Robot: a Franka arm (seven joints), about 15 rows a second.
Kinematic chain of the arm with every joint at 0, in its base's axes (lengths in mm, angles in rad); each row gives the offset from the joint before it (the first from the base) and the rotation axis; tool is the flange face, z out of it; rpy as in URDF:
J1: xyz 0 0 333 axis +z
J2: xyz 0 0 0 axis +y
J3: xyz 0 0 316 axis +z
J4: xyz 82.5 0 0 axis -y
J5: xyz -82.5 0 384 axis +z
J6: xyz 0 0 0 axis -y
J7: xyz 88 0 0 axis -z
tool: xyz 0 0 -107 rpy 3.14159 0 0
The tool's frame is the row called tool.
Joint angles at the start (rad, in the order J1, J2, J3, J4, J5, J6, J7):
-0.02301 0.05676 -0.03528 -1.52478 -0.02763 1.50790 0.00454
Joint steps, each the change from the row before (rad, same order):
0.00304 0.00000 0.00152 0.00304 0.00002 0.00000 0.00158
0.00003 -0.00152 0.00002 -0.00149 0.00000 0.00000 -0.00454
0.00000 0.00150 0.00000 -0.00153 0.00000 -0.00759 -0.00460
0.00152 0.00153 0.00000 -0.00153 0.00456 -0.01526 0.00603
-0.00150 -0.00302 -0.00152 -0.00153 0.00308 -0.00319 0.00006
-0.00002 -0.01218 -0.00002 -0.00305 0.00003 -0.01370 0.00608
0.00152 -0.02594 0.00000 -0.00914 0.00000 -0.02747 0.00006
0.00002 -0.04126 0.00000 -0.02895 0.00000 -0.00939 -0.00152
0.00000 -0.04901 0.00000 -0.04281 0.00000 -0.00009 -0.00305
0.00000 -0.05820 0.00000 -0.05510 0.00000 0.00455 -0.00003
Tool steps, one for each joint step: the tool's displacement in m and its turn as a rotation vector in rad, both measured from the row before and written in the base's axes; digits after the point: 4 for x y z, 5 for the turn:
0.0003 0.0025 0.0014 -0.00018 -0.00308 0.00299
-0.0005 0.0000 0.0002 0.00038 0.00008 0.00457
-0.0005 0.0000 -0.0022 0.00087 0.01072 0.00436
-0.0013 0.0014 -0.0028 0.00491 0.01791 -0.00496
-0.0013 -0.0013 0.0007 0.00318 0.00153 -0.00320
-0.0050 0.0001 0.0043 0.00007 0.00445 -0.00639
-0.0107 0.0011 0.0080 0.00149 0.01061 0.00087
-0.0138 0.0003 0.0083 0.00148 -0.00295 0.00135
-0.0155 0.0004 0.0061 0.00174 -0.00613 0.00310
-0.0182 0.0005 0.0046 0.00163 -0.00771 0.00030

